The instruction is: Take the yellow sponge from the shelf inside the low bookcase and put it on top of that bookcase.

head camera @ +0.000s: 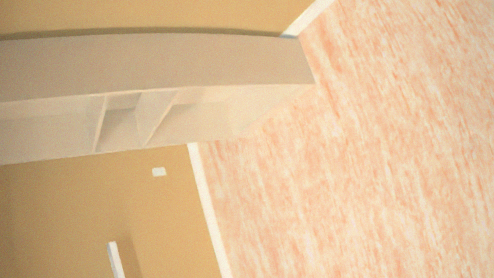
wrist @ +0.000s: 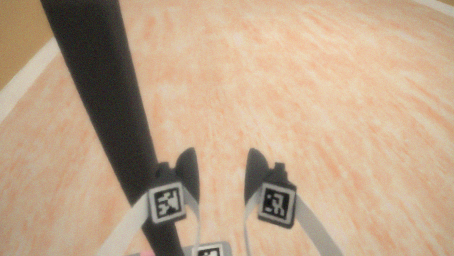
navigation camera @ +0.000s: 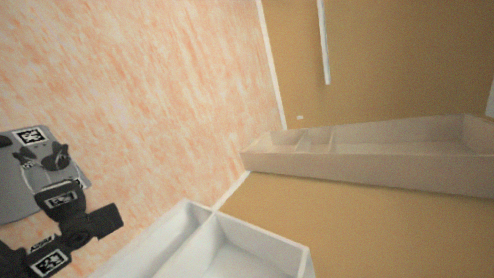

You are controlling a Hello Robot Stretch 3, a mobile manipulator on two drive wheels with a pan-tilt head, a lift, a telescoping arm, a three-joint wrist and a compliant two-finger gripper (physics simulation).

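Pixels of known places: gripper, between the fingertips: (wrist: 221,167) (navigation camera: 40,144); robot's base, origin of its link: (navigation camera: 55,161).
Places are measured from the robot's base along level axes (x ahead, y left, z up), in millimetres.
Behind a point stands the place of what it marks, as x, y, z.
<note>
The yellow sponge does not show in these views. A white shelf unit (navigation camera: 265,241) {422, -720, 834} with open compartments is partly in view at the bottom of the navigation view; I cannot tell whether it is the low bookcase. A beige shelf unit (head camera: 150,62) {1292, -784, 855} (navigation camera: 370,171) {1292, -812, 1333} with dividers stands against the tan wall, farther off in the navigation view; no sponge shows in its visible compartments. My gripper (navigation camera: 41,153) {13, 74, 515} (wrist: 221,167) {13, 74, 515} is open and empty. It is over my base at the left of the navigation view, apart from both units.
My grey base (navigation camera: 12,185) {-114, -31, 160} is at the left edge of the navigation view. My dark mast (wrist: 100,85) {-67, 116, 569} crosses the left of the wrist view. A white bar (head camera: 115,257) {2650, -69, 970} (navigation camera: 324,50) {2654, 289, 970} and a small white plate (head camera: 159,172) {2898, -706, 398} (navigation camera: 300,117) {2898, -712, 413} are on the tan wall. The floor is pinkish.
</note>
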